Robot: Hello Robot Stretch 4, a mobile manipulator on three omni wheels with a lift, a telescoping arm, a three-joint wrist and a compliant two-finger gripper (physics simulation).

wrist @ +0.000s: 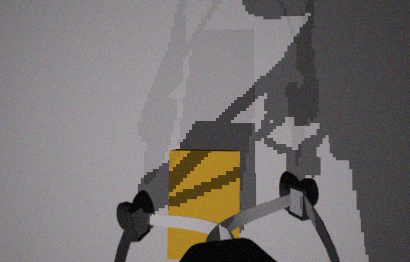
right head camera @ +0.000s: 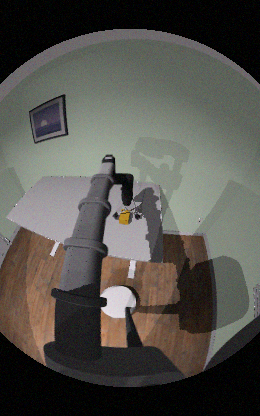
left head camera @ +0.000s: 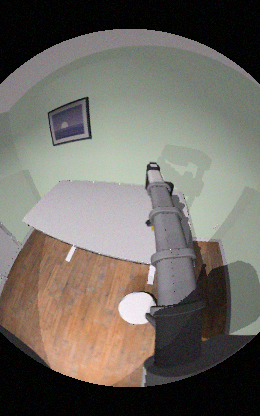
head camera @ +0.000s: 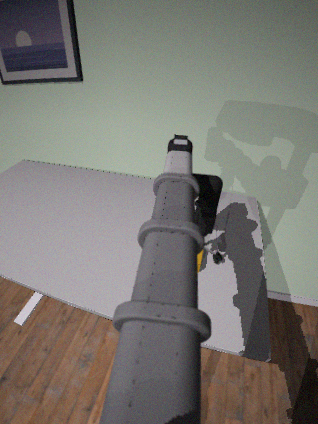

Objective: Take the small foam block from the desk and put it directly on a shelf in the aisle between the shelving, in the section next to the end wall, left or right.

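Where they show: gripper, between the fingertips: [wrist: 216,196] [right head camera: 125,217]; robot's base, origin of its link: [right head camera: 117,300] [left head camera: 136,306].
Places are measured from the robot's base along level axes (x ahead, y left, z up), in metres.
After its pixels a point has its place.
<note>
The small foam block [wrist: 202,187] {x 0.587, y -0.078, z 0.968 m} [right head camera: 124,217] {x 0.545, y -0.079, z 0.968 m} is yellow and lies on the white desk [right head camera: 131,241] {x 0.397, y -0.121, z 0.923 m} [head camera: 75,215] {x 0.749, y 0.437, z 0.923 m} [left head camera: 95,215] {x 0.646, y 0.367, z 0.923 m}, near its right end. A sliver of the block [head camera: 200,261] {x 0.536, y -0.099, z 0.968 m} shows past the arm in the head camera, and a bit of it [left head camera: 153,228] {x 0.531, y -0.054, z 0.942 m} in the left head camera. My gripper [wrist: 216,196] {x 0.570, y -0.088, z 0.932 m} [right head camera: 127,216] {x 0.570, y -0.088, z 0.932 m} is open above the block, its two fingertips apart on the block's left and right sides, not touching it in the wrist view. The black palm hides the block's near end there. The shelving does not show in these views.
The green wall [head camera: 125,100] {x 1.177, y 0.286, z 1.320 m} with a framed picture [head camera: 37,40] {x 1.219, y 0.725, z 1.605 m} stands behind the desk. A round white stool-like disc [right head camera: 119,301] {x 0.002, y -0.027, z 0.187 m} [left head camera: 137,307] {x 0.004, y -0.002, z 0.187 m} is on the wooden floor in front of the desk. The arm's shadow falls across the desk's right end.
</note>
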